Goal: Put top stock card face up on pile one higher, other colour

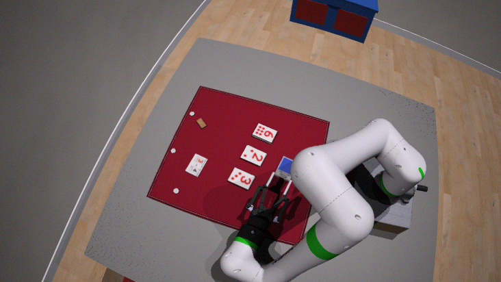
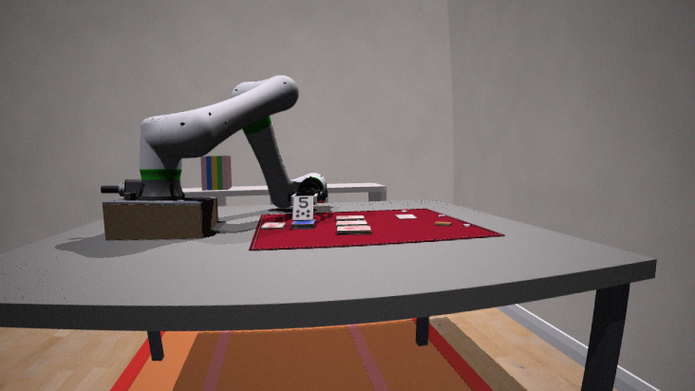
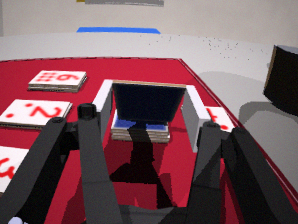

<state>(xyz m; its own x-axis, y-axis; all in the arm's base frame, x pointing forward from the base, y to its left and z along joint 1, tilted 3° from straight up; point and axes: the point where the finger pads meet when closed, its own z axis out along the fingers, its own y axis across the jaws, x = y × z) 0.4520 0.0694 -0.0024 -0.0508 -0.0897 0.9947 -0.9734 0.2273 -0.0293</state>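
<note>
My gripper is now 5 cm to the left of the black 5 card, 2 cm above it and 1 cm past it. Round my hand: red card cloth: 16 cm ahead, 11 cm to the right, 8 cm below; then brown block: 38 cm ahead, 22 cm to the right, 7 cm below.
</note>
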